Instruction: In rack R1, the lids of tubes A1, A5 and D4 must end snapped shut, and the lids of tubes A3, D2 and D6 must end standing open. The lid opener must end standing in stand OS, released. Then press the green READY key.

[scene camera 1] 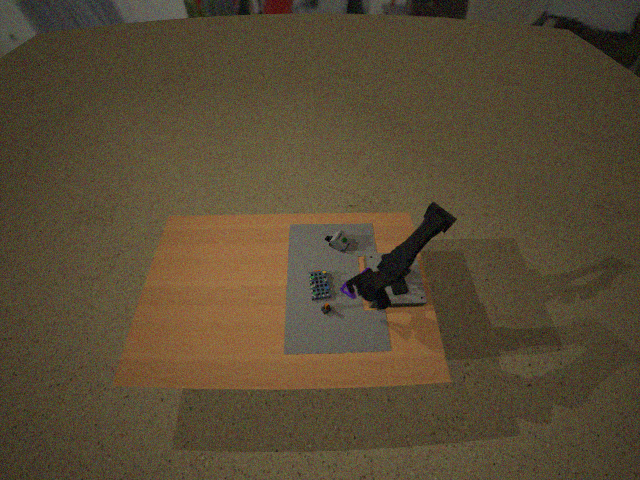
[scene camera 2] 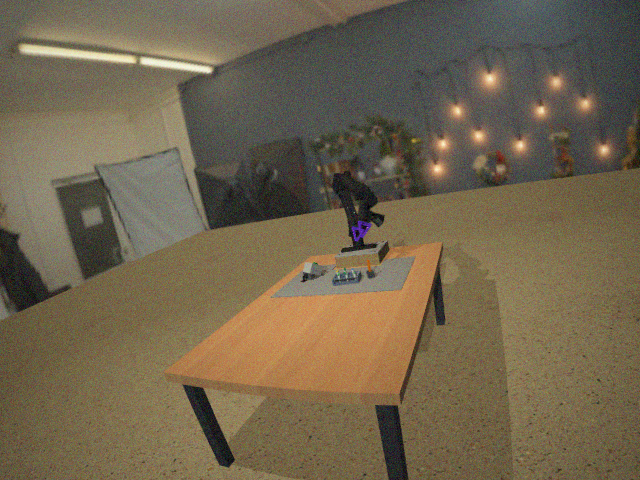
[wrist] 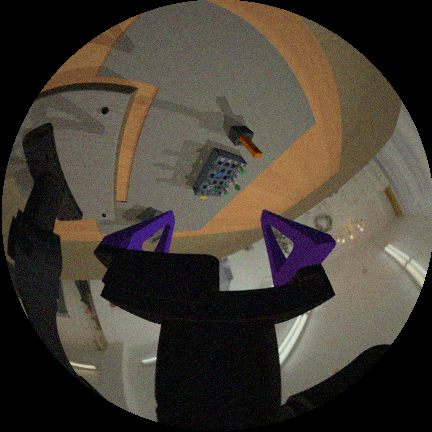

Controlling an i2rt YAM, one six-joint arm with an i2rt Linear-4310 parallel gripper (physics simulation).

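Places are measured from the arm's base along level axes (x ahead, y left, z up), in centimetres.
Pixels of known places: gripper, fingertip midpoint: (scene camera 1: 349,284) (scene camera 2: 358,239) (wrist: 217,214); arm's base, link origin: (scene camera 2: 359,248) (wrist: 51,182).
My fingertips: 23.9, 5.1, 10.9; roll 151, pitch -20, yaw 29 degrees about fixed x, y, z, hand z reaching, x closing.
Observation:
For each thing: its middle in the pictures, then the offset to it from my fingertips, as dx, dy, dz. "*": a spot on its surface instead. Level surfaces: height alone.
- Rack R1, body centre: (wrist: 219,181) (scene camera 1: 319,282) (scene camera 2: 345,275) +10.8, -7.9, -13.8
- orange lid opener, body centre: (wrist: 247,142) (scene camera 1: 326,307) (scene camera 2: 369,268) +9.6, +4.0, -12.4
- pale housing, surface spot: (scene camera 1: 337,243) * -1.4, -25.1, -10.4
- grey mat, surface height: dz -17.0
Rack R1 (scene camera 1: 321,298) (scene camera 2: 346,281) (wrist: 204,171) stands on the grey mat, with small tubes and green, blue and yellow spots on top. Some lids seem to stick up, but which tubes they belong to is too small to tell. The orange lid opener (scene camera 1: 327,306) (scene camera 2: 369,266) (wrist: 251,147) stands upright in the small dark stand OS (scene camera 1: 324,311) (scene camera 2: 370,274) (wrist: 240,133), beside the rack and apart from my gripper. The green READY key (scene camera 1: 344,239) (scene camera 2: 314,264) sits on a pale housing. My gripper (scene camera 1: 354,281) (scene camera 2: 360,230) (wrist: 217,214) is open and empty, above the mat between rack and arm base.
The pale housing (scene camera 1: 337,243) (scene camera 2: 308,268) stands on the grey mat (scene camera 1: 338,335) (scene camera 2: 392,279) (wrist: 200,65), at the far-left part in the second scene view, with a small dark piece beside it. The arm's grey base plate (scene camera 1: 408,299) (wrist: 97,150) lies at the mat's edge.

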